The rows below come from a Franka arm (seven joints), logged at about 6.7 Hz.
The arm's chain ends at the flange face. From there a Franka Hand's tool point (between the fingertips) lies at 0.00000 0.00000 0.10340 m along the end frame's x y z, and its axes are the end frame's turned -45 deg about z.
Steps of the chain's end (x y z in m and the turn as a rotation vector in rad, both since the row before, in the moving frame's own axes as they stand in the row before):
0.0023, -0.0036, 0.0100, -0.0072, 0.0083, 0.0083
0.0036, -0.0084, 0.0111, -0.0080, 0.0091, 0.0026
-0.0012, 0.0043, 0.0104, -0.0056, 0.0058, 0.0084
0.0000, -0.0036, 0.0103, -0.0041, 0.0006, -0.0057
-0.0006, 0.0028, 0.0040, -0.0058, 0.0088, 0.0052
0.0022, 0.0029, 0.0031, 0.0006, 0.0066, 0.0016
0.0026, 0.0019, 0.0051, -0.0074, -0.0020, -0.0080
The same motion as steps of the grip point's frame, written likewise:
0.0042, 0.0002, 0.0100, -0.0110, 0.0008, 0.0083
0.0086, -0.0021, 0.0111, -0.0121, 0.0008, 0.0026
-0.0039, 0.0030, 0.0104, -0.0081, 0.0001, 0.0084
0.0023, -0.0022, 0.0103, -0.0033, -0.0025, -0.0057
-0.0022, 0.0026, 0.0040, -0.0103, 0.0021, 0.0052
0.0000, 0.0040, 0.0031, -0.0042, 0.0051, 0.0016
-0.0002, 0.0036, 0.0051, -0.0038, -0.0066, -0.0080

